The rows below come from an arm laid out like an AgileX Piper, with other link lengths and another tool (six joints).
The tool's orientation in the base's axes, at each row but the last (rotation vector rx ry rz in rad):
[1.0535, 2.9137, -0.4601]
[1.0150, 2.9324, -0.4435]
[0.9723, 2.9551, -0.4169]
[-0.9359, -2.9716, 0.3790]
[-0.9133, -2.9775, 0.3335]
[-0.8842, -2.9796, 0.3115]
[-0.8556, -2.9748, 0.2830]
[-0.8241, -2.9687, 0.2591]
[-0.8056, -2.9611, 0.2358]
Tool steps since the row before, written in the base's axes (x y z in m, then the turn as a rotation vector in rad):
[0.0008, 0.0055, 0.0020, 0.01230, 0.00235, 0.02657]
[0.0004, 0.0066, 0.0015, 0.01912, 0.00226, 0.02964]
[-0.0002, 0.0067, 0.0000, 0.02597, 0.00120, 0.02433]
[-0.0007, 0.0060, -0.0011, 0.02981, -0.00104, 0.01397]
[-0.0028, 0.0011, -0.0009, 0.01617, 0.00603, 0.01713]
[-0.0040, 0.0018, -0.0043, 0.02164, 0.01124, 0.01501]
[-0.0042, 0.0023, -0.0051, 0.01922, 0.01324, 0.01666]
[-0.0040, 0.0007, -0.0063, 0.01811, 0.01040, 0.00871]
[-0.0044, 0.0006, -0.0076, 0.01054, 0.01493, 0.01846]
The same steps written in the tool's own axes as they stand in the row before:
[0.0026, 0.0040, -0.0035, -0.01090, 0.00225, -0.02718]
[0.0035, 0.0048, -0.0032, -0.01665, 0.00552, -0.03068]
[0.0041, 0.0051, -0.0017, -0.02235, 0.01002, -0.02584]
[0.0040, 0.0046, -0.0002, -0.02606, 0.01279, -0.01556]
[0.0030, -0.0005, 0.0009, -0.01098, 0.01030, -0.01909]
[0.0045, 0.0002, 0.0042, -0.01267, 0.01793, -0.01838]
[0.0049, 0.0006, 0.0050, -0.00959, 0.01803, -0.02014]
[0.0038, -0.0003, 0.0065, -0.01013, 0.01645, -0.01179]
[0.0039, -0.0004, 0.0079, -0.00110, 0.01494, -0.02122]

